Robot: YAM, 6 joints.
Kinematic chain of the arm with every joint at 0, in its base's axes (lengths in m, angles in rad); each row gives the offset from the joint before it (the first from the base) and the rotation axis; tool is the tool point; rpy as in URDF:
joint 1: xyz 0 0 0.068 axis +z
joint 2: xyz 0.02 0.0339 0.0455 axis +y
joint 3: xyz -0.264 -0.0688 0 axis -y
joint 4: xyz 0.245 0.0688 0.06 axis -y
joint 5: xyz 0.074 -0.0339 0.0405 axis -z
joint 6: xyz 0.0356 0 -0.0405 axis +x
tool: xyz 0 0 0 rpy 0 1.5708 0
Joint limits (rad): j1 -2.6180..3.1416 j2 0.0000..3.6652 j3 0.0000..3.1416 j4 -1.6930..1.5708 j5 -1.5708..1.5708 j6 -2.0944..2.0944
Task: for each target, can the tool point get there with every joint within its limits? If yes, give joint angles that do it. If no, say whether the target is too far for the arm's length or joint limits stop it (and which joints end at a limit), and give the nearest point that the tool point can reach.
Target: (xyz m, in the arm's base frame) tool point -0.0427 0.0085 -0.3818
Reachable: no: joint limits stop it (at a limit: joint 2) | nearest point -0.0694 0.0138 -0.3336 | short by 0.055 m
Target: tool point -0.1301 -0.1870 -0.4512
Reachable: no: joint limits stop it (at a limit: joint 2) | nearest point -0.1321 -0.1898 -0.3799 | short by 0.071 m
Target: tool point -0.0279 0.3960 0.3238
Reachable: yes | joints 1.7244 1.7867 1.5798 -0.4891 1.1882 0.5090
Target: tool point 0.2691 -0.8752 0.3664
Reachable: no: too far | nearest point 0.1829 -0.5948 0.2836 | short by 0.305 m
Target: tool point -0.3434 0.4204 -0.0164
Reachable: yes | joints 2.3153 2.9400 1.8918 1.0440 1.1391 -0.2243
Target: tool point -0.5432 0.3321 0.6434
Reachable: no: too far | nearest point -0.4220 0.2580 0.5214 | short by 0.187 m
